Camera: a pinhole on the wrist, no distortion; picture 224 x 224 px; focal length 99.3 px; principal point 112.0 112.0 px. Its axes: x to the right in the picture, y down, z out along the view. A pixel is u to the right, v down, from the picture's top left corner.
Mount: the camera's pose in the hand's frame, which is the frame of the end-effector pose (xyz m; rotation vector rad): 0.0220 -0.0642 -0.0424 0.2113 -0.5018 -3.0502
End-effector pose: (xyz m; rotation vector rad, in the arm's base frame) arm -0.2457 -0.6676 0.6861 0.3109 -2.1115 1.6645
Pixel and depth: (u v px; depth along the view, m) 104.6 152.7 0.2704
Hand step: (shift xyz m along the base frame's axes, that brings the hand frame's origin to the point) -0.0183 -0.2607 0.0279
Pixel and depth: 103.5 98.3 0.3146
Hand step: -0.0835 -0.2133 -0.1110
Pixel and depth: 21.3 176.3 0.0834
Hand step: -0.0525 -0.0743 0.1014
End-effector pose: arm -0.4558 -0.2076 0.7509 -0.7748 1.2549 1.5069
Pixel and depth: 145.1 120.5 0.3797
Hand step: 0.0674 0.2517 0.2276
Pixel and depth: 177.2 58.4 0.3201
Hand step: -0.0842 0.1063 0.3201
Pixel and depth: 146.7 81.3 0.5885
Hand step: -0.1339 0.3382 0.4463
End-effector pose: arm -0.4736 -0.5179 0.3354 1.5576 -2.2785 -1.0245
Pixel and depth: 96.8 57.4 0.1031
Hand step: -0.0461 0.0018 -0.0182
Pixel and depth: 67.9 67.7 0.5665
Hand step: -0.5813 0.1017 -0.1294
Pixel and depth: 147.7 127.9 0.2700
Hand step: -0.0429 0.1838 -0.1504
